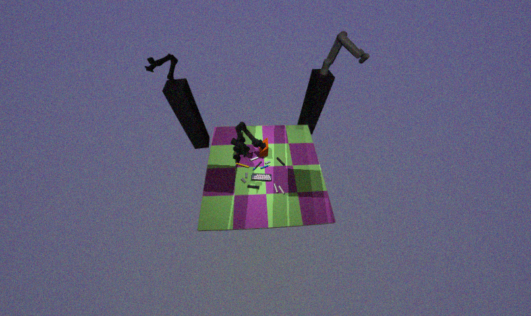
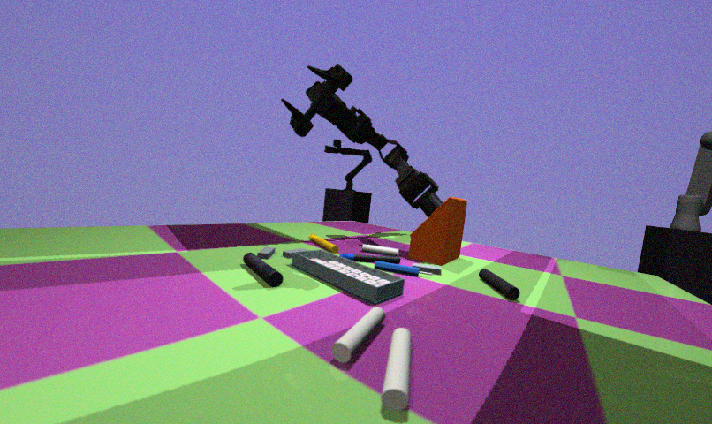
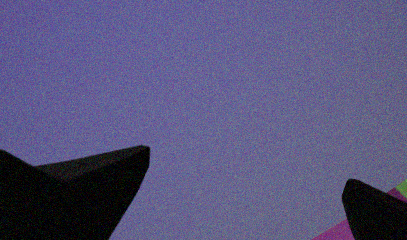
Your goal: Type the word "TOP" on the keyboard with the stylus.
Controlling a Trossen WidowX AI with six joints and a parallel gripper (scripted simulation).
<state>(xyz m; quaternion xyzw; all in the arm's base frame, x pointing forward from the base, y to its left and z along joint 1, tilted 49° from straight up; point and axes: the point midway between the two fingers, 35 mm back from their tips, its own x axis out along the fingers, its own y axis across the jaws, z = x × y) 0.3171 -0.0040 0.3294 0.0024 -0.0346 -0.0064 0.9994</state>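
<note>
The blue stylus lies 370 mm below my gripper tip, 260 mm to the left of it and 120 mm behind it. Round my gripper tip: dark pen: 370 mm below, 140 mm to the left, 120 mm behind; yellow pen: 370 mm below, 170 mm behind, 10 mm to the right; grey block: 370 mm below, 280 mm to the left, 170 mm behind.
</note>
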